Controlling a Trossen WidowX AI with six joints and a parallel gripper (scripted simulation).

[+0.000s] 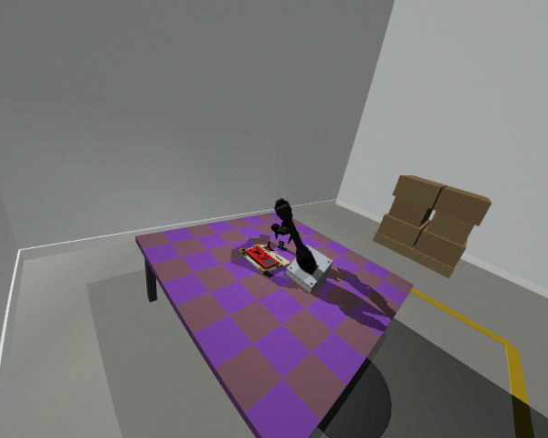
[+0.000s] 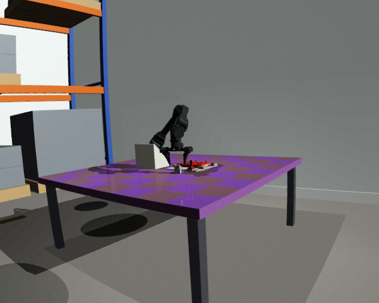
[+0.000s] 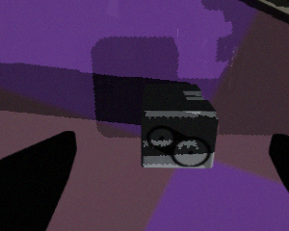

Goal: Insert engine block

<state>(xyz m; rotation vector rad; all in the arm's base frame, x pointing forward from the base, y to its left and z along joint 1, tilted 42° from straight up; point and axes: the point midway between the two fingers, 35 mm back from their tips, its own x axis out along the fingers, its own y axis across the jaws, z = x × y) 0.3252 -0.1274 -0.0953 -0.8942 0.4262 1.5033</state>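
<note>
The engine block lies 3 cm below my gripper tip and 1 cm ahead of it.
</note>
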